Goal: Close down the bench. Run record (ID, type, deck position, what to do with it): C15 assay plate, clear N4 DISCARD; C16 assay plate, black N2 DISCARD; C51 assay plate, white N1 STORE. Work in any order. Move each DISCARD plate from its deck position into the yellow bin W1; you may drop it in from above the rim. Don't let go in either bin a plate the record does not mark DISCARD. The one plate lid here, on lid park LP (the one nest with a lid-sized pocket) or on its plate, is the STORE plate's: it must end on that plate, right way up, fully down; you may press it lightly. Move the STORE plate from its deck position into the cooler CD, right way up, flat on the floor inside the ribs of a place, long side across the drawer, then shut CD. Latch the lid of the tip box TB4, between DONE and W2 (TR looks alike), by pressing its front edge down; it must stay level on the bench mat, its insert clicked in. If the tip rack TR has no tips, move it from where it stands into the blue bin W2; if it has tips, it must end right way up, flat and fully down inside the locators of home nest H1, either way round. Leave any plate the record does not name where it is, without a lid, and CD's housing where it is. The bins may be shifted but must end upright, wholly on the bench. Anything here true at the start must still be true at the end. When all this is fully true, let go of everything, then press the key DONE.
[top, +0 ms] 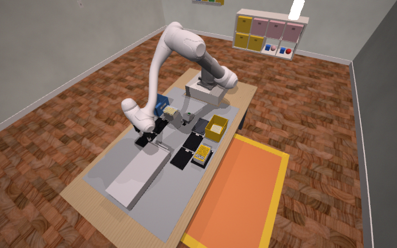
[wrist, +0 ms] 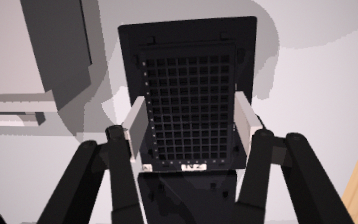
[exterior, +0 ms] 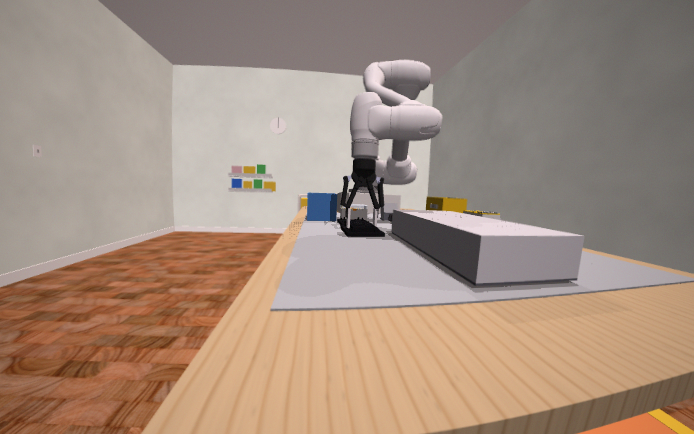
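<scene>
Right now the black assay plate is 2 cm below my hand. Also, from my hand: plate lid: 9 cm ahead, 21 cm to the left, 1 cm below; then black nest N4: 17 cm behind, 2 cm to the right, 4 cm below; then white plate: 9 cm ahead, 21 cm to the left, 2 cm below.
</scene>
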